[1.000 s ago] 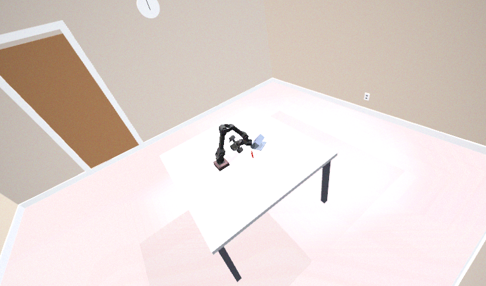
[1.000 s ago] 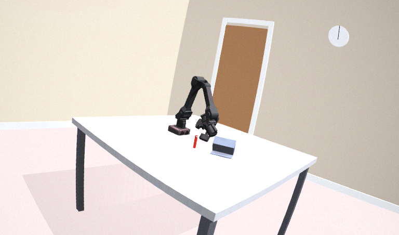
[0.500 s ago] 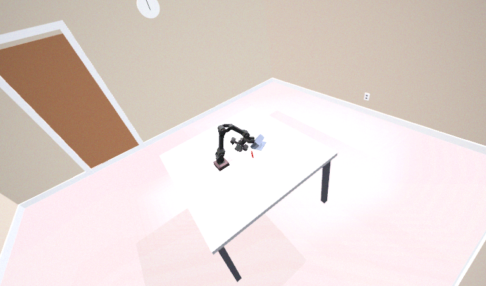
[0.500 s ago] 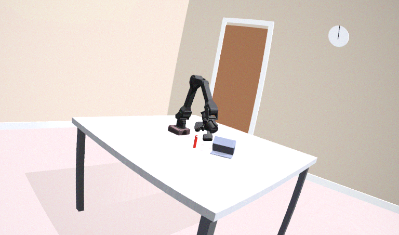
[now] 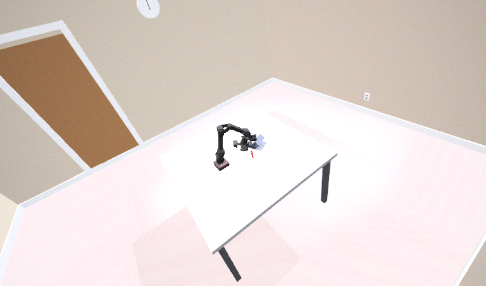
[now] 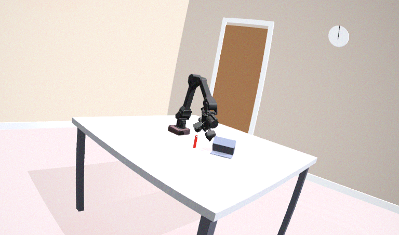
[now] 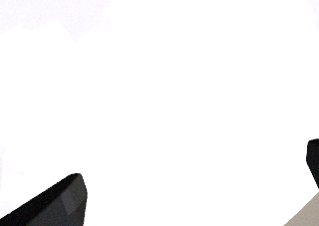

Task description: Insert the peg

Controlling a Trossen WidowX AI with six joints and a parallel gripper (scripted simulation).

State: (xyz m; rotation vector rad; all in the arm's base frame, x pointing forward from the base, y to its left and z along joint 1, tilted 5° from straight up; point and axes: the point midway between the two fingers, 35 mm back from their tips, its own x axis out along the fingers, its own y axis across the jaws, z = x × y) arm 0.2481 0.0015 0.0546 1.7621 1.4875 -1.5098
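The red peg lies 150 mm to the right of my gripper tip, 40 mm ahead of it and 10 mm above it. From my gripper tip the other things lie so: sloped panel 180 mm ahead, 40 mm to the right, 10 mm below.
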